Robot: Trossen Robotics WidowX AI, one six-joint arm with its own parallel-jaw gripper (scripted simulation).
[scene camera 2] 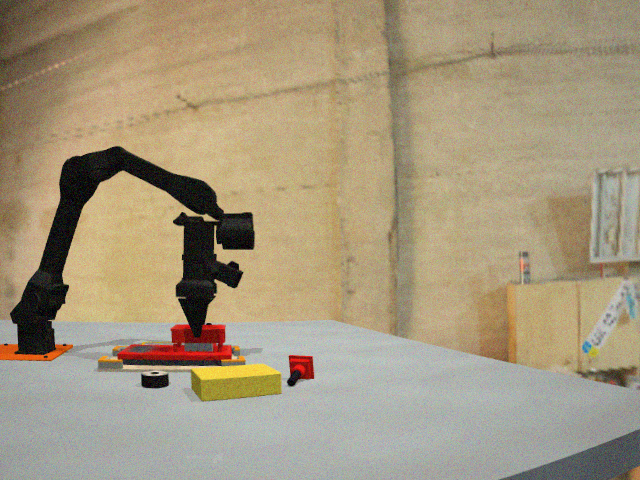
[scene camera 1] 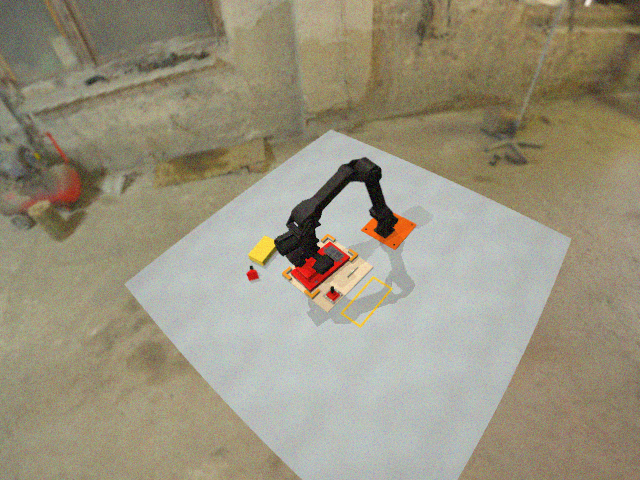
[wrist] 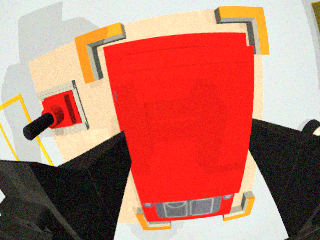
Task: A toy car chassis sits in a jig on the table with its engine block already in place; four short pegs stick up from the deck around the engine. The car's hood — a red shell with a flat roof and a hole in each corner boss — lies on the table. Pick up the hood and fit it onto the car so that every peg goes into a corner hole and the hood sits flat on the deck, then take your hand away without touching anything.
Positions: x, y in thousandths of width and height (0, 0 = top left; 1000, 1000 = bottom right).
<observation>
my gripper: scene camera 2 312, 697; scene camera 1 487, 555; wrist 589, 544
</observation>
